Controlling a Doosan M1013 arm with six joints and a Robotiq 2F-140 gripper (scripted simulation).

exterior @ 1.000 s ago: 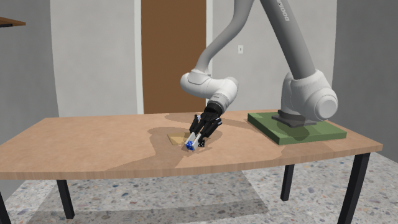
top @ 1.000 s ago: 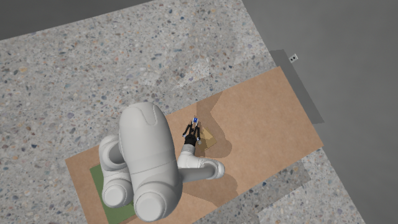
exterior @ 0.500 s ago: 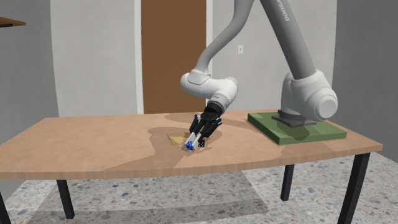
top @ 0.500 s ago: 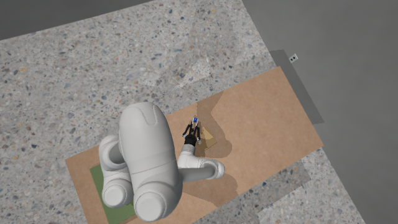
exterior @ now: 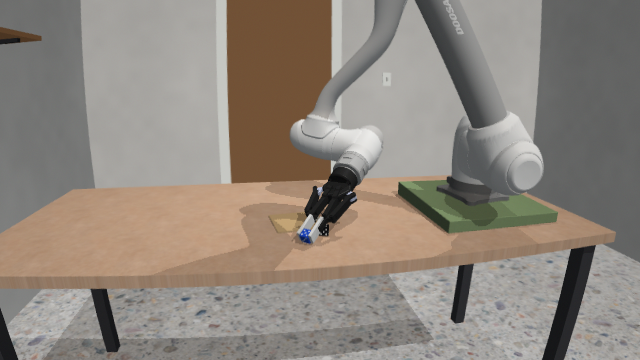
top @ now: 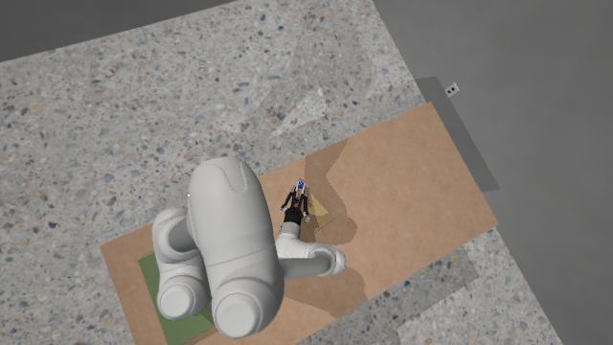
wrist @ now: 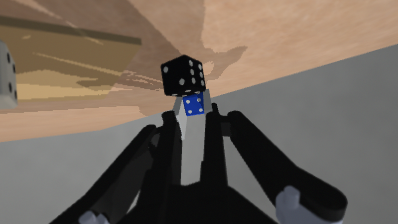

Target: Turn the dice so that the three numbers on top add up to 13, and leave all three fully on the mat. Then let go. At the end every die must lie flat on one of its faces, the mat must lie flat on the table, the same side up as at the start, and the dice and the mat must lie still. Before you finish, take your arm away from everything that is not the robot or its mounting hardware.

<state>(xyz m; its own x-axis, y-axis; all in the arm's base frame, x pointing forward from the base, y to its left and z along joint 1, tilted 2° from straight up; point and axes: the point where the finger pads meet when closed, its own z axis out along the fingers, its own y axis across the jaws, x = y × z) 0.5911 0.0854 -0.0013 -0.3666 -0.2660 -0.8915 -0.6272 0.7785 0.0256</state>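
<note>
My gripper is now 5 cm past the black die, 4 cm to the left of it and 2 cm above it. Also, from my hand: white die: 6 cm behind, 14 cm to the right, 2 cm below; then blue die: 2 cm ahead, 1 cm to the left, 1 cm below; then tan mat: 1 cm behind, 15 cm to the right, 3 cm below.
</note>
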